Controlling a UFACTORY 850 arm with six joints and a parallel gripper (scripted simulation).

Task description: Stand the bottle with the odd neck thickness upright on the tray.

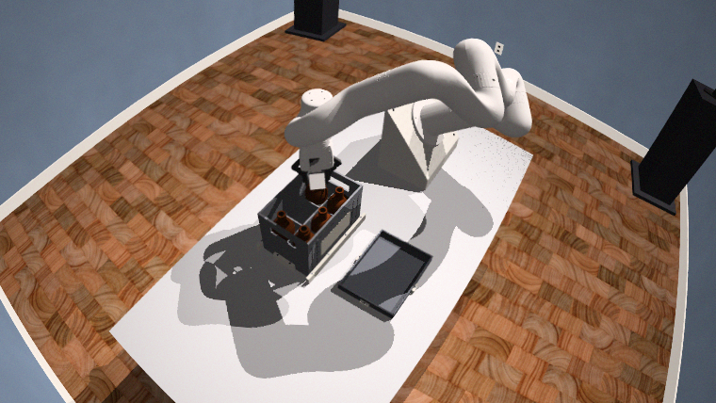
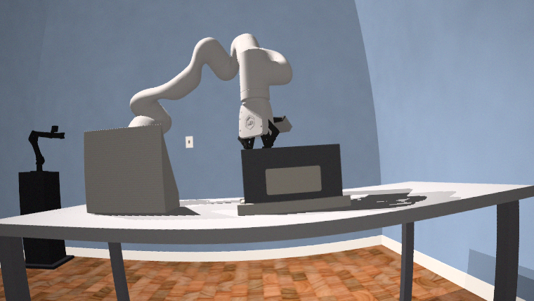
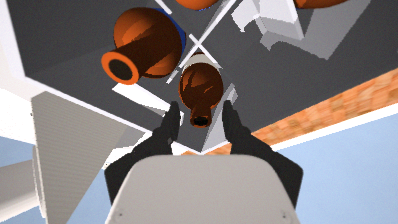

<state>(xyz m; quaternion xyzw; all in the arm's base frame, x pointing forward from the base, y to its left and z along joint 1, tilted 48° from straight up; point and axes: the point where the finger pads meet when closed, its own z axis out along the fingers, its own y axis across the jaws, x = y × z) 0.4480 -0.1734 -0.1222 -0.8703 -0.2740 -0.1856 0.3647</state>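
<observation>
The dark grey crate lies 9 cm ahead of my hand, 7 cm below it and 4 cm to the left of it. The rest, counted from my hand: dark tray (31 cm to the left, 15 cm below, 11 cm ahead); bottle (19 cm ahead, 7 cm to the left, 7 cm below).
</observation>
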